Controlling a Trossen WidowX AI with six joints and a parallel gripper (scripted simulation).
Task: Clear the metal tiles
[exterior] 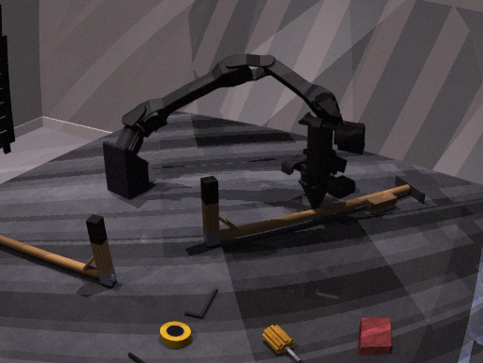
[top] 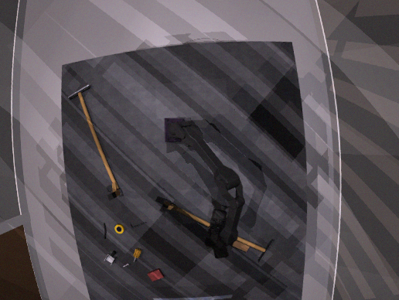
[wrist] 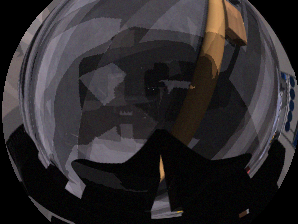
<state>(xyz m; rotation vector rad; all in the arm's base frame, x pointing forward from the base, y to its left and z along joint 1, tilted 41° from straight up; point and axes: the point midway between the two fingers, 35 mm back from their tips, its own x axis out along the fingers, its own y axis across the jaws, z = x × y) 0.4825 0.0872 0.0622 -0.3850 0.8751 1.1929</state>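
Right now my gripper tip is 50 mm below the long wooden-handled scraper, 30 mm short of it and 10 mm to the right of it. The rest, counted from my gripper tip: yellow-handled tool (440 mm to the right, 120 mm ahead); then wooden block (150 mm ahead, 110 mm to the left); then red block (360 mm to the right, 260 mm ahead).
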